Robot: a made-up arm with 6 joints.
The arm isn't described. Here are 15 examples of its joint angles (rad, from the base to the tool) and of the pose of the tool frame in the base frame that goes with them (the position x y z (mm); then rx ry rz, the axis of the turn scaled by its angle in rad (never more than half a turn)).
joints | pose
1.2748 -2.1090 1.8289 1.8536 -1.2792 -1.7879 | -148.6 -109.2 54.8 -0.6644 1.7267 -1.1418
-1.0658 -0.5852 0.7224 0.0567 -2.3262 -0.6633 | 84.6 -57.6 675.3 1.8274 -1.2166 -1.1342
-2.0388 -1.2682 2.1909 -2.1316 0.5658 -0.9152 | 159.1 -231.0 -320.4 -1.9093 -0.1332 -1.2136
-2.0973 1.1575 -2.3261 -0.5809 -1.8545 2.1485 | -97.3 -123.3 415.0 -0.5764 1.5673 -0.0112
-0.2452 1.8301 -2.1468 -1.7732 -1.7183 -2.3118 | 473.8 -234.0 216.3 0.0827 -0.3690 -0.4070
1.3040 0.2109 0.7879 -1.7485 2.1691 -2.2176 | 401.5 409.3 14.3 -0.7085 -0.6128 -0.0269
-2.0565 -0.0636 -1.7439 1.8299 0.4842 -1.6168 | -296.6 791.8 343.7 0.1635 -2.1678 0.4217
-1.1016 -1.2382 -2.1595 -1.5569 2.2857 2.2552 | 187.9 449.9 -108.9 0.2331 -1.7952 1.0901
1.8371 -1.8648 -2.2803 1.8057 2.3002 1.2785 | -367.2 79.6 670.2 -1.0152 1.1795 0.1633
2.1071 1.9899 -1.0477 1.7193 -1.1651 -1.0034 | 417.6 7.8 -324.1 -1.3354 -1.0802 0.4258
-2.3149 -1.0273 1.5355 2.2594 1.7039 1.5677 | -273.3 359.5 71.9 -0.3994 2.1841 -0.1134
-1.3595 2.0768 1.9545 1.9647 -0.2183 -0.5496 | 511.3 79.5 -75.7 -0.5112 -0.4615 -0.6885
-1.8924 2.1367 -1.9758 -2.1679 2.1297 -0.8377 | 429.4 24.2 289.9 -0.1314 -1.1078 -0.6307
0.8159 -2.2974 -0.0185 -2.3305 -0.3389 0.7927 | 560.7 -231.4 864.3 1.0878 2.0872 1.6963
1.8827 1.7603 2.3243 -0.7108 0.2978 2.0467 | 43.6 -185.1 152.8 0.4629 0.2111 -0.7872
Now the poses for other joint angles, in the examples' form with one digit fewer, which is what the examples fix.
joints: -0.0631 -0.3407 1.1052 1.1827 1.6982 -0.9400
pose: -489 175 173 -0.266 0.556 1.778
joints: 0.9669 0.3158 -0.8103 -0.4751 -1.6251 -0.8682
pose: -601 365 -328 -0.020 -1.105 1.882
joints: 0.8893 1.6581 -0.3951 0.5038 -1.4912 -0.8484
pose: -801 -278 159 0.132 0.254 1.957
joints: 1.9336 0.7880 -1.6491 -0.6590 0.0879 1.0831
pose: 295 176 223 0.688 2.569 0.340
